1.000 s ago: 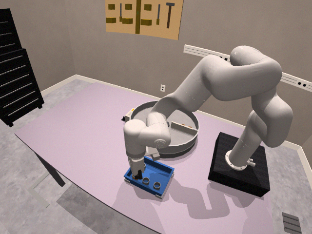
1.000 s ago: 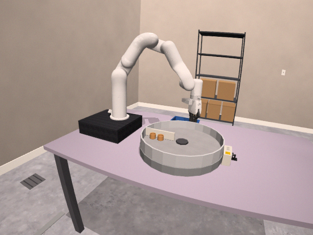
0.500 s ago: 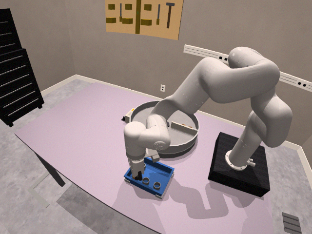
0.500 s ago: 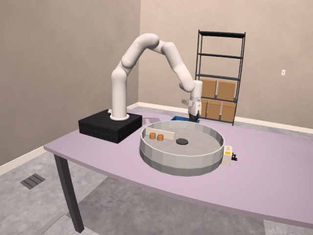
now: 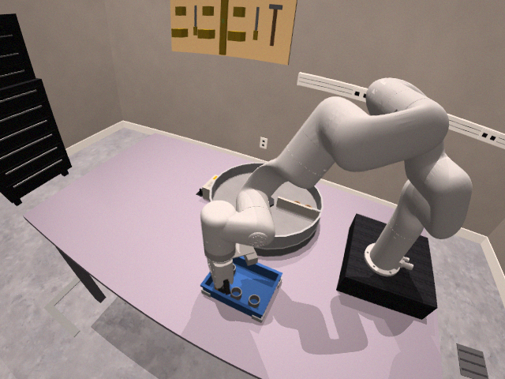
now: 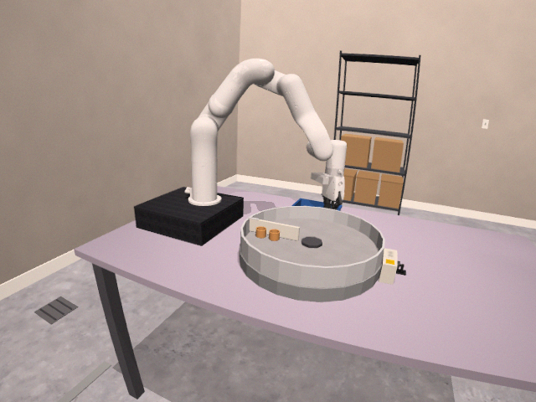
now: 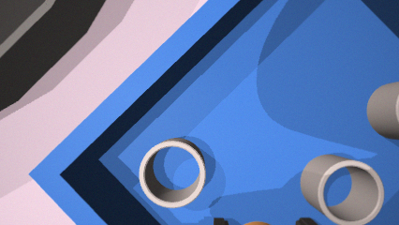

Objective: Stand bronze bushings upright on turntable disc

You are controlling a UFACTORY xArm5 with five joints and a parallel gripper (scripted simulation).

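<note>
My hand is 50 mm past the blue crate, 30 mm to the left of it and 10 mm above it. Also, from my hand: turntable disc 20 mm ahead, 370 mm to the right, 20 mm above.
</note>
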